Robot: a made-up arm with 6 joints.
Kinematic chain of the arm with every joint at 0, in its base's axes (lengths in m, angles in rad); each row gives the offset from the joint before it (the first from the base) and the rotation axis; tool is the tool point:
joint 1: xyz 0 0 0.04 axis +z
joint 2: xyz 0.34 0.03 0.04 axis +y
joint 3: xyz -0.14 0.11 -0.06 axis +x
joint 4: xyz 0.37 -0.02 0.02 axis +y
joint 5: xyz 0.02 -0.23 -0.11 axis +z
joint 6: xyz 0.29 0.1 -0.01 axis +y
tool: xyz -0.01 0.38 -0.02
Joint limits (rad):
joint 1: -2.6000..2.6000
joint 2: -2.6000..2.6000
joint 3: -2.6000..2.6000
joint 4: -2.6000..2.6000
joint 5: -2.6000..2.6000
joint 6: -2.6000..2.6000
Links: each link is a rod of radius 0.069 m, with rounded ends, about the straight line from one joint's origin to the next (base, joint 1, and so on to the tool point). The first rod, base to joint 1, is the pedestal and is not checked.
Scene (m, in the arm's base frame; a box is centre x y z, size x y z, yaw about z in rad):
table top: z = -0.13
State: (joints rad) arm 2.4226 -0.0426 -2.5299 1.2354 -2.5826 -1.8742
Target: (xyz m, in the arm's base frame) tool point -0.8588 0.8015 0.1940
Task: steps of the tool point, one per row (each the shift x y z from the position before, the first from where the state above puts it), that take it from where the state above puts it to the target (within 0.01 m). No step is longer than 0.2 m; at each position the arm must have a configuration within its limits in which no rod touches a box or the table.
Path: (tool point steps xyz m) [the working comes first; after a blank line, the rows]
Joints at the target: 1.5682 -0.0345 -2.2192 -1.3361 -1.5687 -2.0426
Straight joint move there: clear.

1: -0.0121 0.1684 0.0886
2: -0.0171 0.1887 0.0558
3: -0.0168 0.1953 0.0154
4: -0.0124 0.1859 -0.0267
5: -0.0056 0.1611 -0.0639
6: 0.0022 0.1236 -0.0914
7: 0.0102 0.0777 -0.1058
8: 0.0185 0.0289 -0.1059
9: 0.0281 -0.0175 -0.0936

